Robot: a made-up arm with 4 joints.
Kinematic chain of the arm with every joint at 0, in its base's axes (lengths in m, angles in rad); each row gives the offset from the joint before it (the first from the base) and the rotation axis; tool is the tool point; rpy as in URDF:
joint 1: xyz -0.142 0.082 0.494 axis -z
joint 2: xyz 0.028 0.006 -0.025 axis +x
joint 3: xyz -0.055 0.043 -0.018 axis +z
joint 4: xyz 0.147 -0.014 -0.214 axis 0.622 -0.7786 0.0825
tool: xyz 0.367 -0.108 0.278 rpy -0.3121 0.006 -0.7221
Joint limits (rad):
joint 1: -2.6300..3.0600
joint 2: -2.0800..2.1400
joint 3: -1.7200..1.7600
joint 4: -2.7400..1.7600
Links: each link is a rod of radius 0.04 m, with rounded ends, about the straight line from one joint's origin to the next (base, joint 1, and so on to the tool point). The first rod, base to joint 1, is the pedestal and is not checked.
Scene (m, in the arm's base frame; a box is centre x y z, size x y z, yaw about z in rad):
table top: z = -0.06
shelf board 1: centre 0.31 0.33 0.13 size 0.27 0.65 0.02 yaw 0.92
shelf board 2: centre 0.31 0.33 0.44 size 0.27 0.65 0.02 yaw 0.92
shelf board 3: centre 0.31 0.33 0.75 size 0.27 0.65 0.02 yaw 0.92
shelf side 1: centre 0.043 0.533 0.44 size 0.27 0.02 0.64 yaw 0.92
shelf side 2: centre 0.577 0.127 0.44 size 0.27 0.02 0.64 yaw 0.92
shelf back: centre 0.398 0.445 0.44 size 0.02 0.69 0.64 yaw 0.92
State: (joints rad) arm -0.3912 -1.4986 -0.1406 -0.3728
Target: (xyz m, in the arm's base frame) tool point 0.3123 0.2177 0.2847
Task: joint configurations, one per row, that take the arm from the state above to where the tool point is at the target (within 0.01 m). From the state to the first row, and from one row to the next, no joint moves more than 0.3 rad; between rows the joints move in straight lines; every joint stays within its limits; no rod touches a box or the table.
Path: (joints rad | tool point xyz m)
1: -0.1127 -1.5089 -0.1320 -0.3808 | 0.3979 0.0887 0.5781
2: 0.1657 -1.5191 -0.1234 -0.3889 | 0.3812 -0.0613 0.5732
3: 0.4442 -1.5294 -0.1148 -0.3969 | 0.3233 -0.2016 0.5684
4: 0.7226 -1.5397 -0.1062 -0.4050 | 0.2284 -0.3210 0.5636
5: 1.0011 -1.5500 -0.0976 -0.4130 | 0.1034 -0.4099 0.5588
6: 1.2795 -1.5602 -0.0890 -0.4211 | -0.0420 -0.4610 0.5541
7: 1.5580 -1.5705 -0.0804 -0.4291 | -0.1966 -0.4697 0.5493
8: 1.2669 -1.5869 0.0204 -0.3465 | -0.0125 -0.4534 0.4976
9: 0.9757 -1.6034 0.1213 -0.2640 | 0.1502 -0.3753 0.4480
10: 0.6846 -1.6198 0.2221 -0.1814 | 0.2719 -0.2492 0.4014
11: 0.3935 -1.6362 0.3229 -0.0988 | 0.3408 -0.0946 0.3584
12: 0.1024 -1.6527 0.4237 -0.0163 | 0.3529 0.0676 0.3194
13: -0.1887 -1.6691 0.5245 0.0663 | 0.3123 0.2177 0.2847

